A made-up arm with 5 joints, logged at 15 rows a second.
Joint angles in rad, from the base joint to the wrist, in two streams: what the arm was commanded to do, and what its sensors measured. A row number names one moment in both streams.
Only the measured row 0 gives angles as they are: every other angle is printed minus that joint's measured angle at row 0.
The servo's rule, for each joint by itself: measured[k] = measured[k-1] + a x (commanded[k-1-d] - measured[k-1]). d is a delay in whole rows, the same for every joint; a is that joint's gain. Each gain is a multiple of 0.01, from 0.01 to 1. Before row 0 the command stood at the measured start. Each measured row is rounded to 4 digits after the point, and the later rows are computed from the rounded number. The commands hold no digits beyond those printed.
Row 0, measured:
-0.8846 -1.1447 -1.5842 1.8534 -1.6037
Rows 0 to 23, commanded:
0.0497 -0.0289 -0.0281 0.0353 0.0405
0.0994 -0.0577 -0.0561 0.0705 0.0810
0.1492 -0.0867 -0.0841 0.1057 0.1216
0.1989 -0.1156 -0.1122 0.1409 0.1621
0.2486 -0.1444 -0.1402 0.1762 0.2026
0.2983 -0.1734 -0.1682 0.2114 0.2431
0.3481 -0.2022 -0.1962 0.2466 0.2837
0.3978 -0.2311 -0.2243 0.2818 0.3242
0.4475 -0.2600 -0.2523 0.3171 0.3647
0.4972 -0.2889 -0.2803 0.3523 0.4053
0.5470 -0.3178 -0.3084 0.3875 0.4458
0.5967 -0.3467 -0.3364 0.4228 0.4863
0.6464 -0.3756 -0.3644 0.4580 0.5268
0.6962 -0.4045 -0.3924 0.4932 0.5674
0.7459 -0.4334 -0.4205 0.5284 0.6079
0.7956 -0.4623 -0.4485 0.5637 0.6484
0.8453 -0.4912 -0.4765 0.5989 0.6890
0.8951 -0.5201 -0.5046 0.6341 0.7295
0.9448 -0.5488 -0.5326 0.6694 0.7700
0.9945 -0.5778 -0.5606 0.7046 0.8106
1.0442 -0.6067 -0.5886 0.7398 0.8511
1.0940 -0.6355 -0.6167 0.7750 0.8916
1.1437 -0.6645 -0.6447 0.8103 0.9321
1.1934 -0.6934 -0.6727 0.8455 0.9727
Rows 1 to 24, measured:
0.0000 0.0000 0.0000 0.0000 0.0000
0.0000 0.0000 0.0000 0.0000 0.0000
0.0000 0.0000 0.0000 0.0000 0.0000
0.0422 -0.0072 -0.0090 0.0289 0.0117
0.0908 -0.0198 -0.0241 0.0630 0.0318
0.1404 -0.0365 -0.0433 0.0980 0.0578
0.1901 -0.0563 -0.0653 0.1332 0.0880
0.2398 -0.0783 -0.0893 0.1685 0.1212
0.2895 -0.1021 -0.1145 0.2037 0.1566
0.3393 -0.1271 -0.1406 0.2389 0.1935
0.3890 -0.1531 -0.1674 0.2741 0.2314
0.4387 -0.1798 -0.1946 0.3094 0.2701
0.4884 -0.2071 -0.2220 0.3446 0.3093
0.5382 -0.2348 -0.2496 0.3798 0.3489
0.5879 -0.2628 -0.2774 0.4151 0.3887
0.6376 -0.2910 -0.3052 0.4503 0.4287
0.6874 -0.3194 -0.3331 0.4855 0.4689
0.7371 -0.3479 -0.3611 0.5207 0.5092
0.7868 -0.3765 -0.3891 0.5560 0.5496
0.8365 -0.4052 -0.4171 0.5912 0.5900
0.8863 -0.4339 -0.4451 0.6264 0.6305
0.9360 -0.4626 -0.4731 0.6617 0.6710
0.9857 -0.4914 -0.5011 0.6969 0.7115
1.0354 -0.5202 -0.5291 0.7321 0.7520
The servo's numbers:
d 3
a 0.85 0.25 0.32 0.82 0.29

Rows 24 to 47, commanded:
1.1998 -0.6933 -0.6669 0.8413 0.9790
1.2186 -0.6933 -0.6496 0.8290 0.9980
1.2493 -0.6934 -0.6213 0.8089 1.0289
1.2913 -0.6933 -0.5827 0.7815 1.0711
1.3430 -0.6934 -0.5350 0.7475 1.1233
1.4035 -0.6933 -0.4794 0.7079 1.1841
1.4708 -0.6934 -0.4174 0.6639 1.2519
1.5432 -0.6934 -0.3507 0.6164 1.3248
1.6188 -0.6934 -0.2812 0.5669 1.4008
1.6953 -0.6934 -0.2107 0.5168 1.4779
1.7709 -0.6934 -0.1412 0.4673 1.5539
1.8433 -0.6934 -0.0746 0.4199 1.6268
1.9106 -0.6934 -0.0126 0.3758 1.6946
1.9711 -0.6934 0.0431 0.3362 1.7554
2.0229 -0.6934 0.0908 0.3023 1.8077
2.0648 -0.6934 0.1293 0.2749 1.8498
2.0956 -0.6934 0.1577 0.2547 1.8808
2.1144 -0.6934 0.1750 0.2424 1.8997
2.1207 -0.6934 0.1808 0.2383 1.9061
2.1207 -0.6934 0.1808 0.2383 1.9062
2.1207 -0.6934 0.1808 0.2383 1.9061
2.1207 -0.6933 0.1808 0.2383 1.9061
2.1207 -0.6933 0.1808 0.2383 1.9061
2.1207 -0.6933 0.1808 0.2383 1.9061
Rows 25 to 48, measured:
1.0852 -0.5490 -0.5571 0.7673 0.7925
1.1349 -0.5779 -0.5851 0.8026 0.8330
1.1846 -0.6068 -0.6131 0.8378 0.8735
1.1975 -0.6284 -0.6303 0.8407 0.9041
1.2154 -0.6446 -0.6365 0.8311 0.9313
1.2442 -0.6568 -0.6316 0.8129 0.9596
1.2842 -0.6659 -0.6160 0.7872 0.9919
1.3342 -0.6728 -0.5901 0.7546 1.0300
1.3931 -0.6779 -0.5547 0.7163 1.0747
1.4591 -0.6818 -0.5108 0.6733 1.1261
1.5306 -0.6847 -0.4596 0.6266 1.1837
1.6056 -0.6869 -0.4025 0.5776 1.2467
1.6818 -0.6885 -0.3411 0.5277 1.3137
1.7575 -0.6897 -0.2771 0.4782 1.3834
1.8304 -0.6906 -0.2123 0.4304 1.4540
1.8986 -0.6913 -0.1484 0.3856 1.5238
1.9602 -0.6918 -0.0871 0.3451 1.5910
2.0135 -0.6922 -0.0302 0.3100 1.6538
2.0571 -0.6925 0.0208 0.2812 1.7106
2.0898 -0.6927 0.0646 0.2595 1.7600
2.1107 -0.6929 0.0999 0.2455 1.8005
2.1192 -0.6930 0.1258 0.2396 1.8311
2.1205 -0.6931 0.1434 0.2385 1.8529
2.1207 -0.6932 0.1554 0.2383 1.8683

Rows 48 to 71, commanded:
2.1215 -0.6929 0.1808 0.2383 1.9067
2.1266 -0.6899 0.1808 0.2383 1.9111
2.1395 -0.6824 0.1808 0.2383 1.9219
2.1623 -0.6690 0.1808 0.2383 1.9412
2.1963 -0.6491 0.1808 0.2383 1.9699
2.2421 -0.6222 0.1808 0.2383 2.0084
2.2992 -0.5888 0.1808 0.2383 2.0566
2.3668 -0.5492 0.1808 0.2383 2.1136
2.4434 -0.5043 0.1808 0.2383 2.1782
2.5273 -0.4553 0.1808 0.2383 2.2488
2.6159 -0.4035 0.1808 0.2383 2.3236
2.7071 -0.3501 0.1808 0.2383 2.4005
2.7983 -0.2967 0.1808 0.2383 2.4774
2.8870 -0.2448 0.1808 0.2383 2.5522
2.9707 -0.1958 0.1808 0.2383 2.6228
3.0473 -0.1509 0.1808 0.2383 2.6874
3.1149 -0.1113 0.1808 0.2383 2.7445
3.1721 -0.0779 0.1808 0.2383 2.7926
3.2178 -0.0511 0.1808 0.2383 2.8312
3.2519 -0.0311 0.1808 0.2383 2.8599
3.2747 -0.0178 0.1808 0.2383 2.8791
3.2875 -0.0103 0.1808 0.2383 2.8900
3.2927 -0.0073 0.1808 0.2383 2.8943
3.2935 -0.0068 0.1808 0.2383 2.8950
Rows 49 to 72, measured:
2.1207 -0.6932 0.1635 0.2383 1.8793
2.1207 -0.6932 0.1690 0.2383 1.8871
2.1207 -0.6932 0.1728 0.2383 1.8926
2.1214 -0.6931 0.1754 0.2383 1.8967
2.1258 -0.6923 0.1771 0.2383 1.9009
2.1374 -0.6898 0.1783 0.2383 1.9070
2.1586 -0.6846 0.1791 0.2383 1.9169
2.1906 -0.6757 0.1796 0.2383 1.9323
2.2344 -0.6623 0.1800 0.2383 1.9544
2.2895 -0.6439 0.1803 0.2383 1.9840
2.3552 -0.6202 0.1805 0.2383 2.0216
2.4302 -0.5912 0.1806 0.2383 2.0670
2.5127 -0.5572 0.1807 0.2383 2.1197
2.6004 -0.5188 0.1807 0.2383 2.1788
2.6911 -0.4766 0.1807 0.2383 2.2431
2.7822 -0.4316 0.1807 0.2383 2.3110
2.8713 -0.3849 0.1807 0.2383 2.3809
2.9558 -0.3376 0.1807 0.2383 2.4511
3.0336 -0.2909 0.1807 0.2383 2.5196
3.1027 -0.2460 0.1807 0.2383 2.5848
3.1617 -0.2040 0.1807 0.2383 2.6451
3.2094 -0.1658 0.1807 0.2383 2.6991
3.2455 -0.1321 0.1807 0.2383 2.7457
3.2703 -0.1035 0.1807 0.2383 2.7844

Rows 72 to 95, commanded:
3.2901 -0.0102 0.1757 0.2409 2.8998
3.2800 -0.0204 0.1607 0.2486 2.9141
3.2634 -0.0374 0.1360 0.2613 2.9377
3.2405 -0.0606 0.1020 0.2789 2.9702
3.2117 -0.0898 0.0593 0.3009 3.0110
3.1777 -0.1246 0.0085 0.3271 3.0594
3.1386 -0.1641 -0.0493 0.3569 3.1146
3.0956 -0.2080 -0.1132 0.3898 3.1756
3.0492 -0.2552 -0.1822 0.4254 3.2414
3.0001 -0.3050 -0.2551 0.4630 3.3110
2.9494 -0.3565 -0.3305 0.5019 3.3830
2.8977 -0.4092 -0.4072 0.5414 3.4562
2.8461 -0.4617 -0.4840 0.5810 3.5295
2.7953 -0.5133 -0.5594 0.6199 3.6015
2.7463 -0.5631 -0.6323 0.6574 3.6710
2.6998 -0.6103 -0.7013 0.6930 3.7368
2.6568 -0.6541 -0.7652 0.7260 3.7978
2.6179 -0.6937 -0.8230 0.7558 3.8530
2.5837 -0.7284 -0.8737 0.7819 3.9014
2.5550 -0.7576 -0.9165 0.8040 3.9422
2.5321 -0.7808 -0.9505 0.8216 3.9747
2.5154 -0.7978 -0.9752 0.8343 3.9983
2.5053 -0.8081 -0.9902 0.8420 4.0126
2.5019 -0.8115 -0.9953 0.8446 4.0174
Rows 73 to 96, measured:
3.2849 -0.0802 0.1807 0.2383 2.8150
3.2915 -0.0620 0.1807 0.2383 2.8380
3.2932 -0.0482 0.1807 0.2383 2.8545
3.2906 -0.0387 0.1791 0.2404 2.8676
3.2816 -0.0341 0.1732 0.2471 2.8811
3.2661 -0.0349 0.1613 0.2587 2.8975
3.2443 -0.0413 0.1423 0.2753 2.9186
3.2166 -0.0534 0.1157 0.2963 2.9454
3.1835 -0.0712 0.0814 0.3216 2.9785
3.1453 -0.0944 0.0396 0.3505 3.0180
3.1031 -0.1228 -0.0093 0.3827 3.0637
3.0573 -0.1559 -0.0646 0.4177 3.1152
3.0087 -0.1932 -0.1256 0.4548 3.1720
2.9583 -0.2340 -0.1912 0.4934 3.2332
2.9068 -0.2778 -0.2603 0.5328 3.2979
2.8552 -0.3238 -0.3319 0.5723 3.3651
2.8043 -0.3712 -0.4047 0.6113 3.4337
2.7550 -0.4192 -0.4775 0.6491 3.5025
2.7081 -0.4670 -0.5491 0.6851 3.5704
2.6645 -0.5138 -0.6183 0.7186 3.6363
2.6249 -0.5588 -0.6838 0.7491 3.6991
2.5899 -0.6012 -0.7446 0.7760 3.7578
2.5602 -0.6403 -0.7996 0.7990 3.8113
2.5363 -0.6754 -0.8479 0.8175 3.8587

